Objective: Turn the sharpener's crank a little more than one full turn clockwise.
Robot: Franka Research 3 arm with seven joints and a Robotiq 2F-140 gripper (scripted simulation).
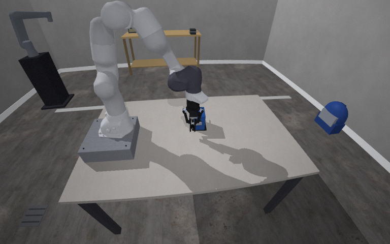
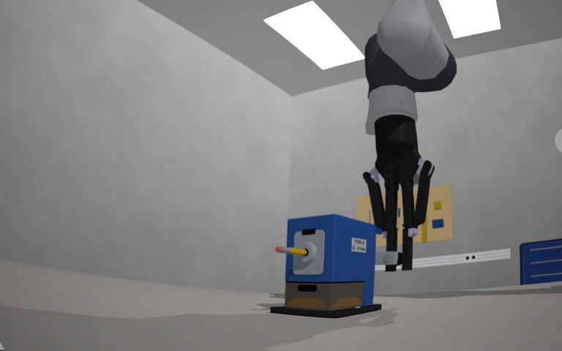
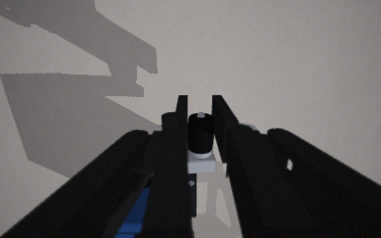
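Now: the black knob 10 mm to the left of my hand and 10 mm below it.
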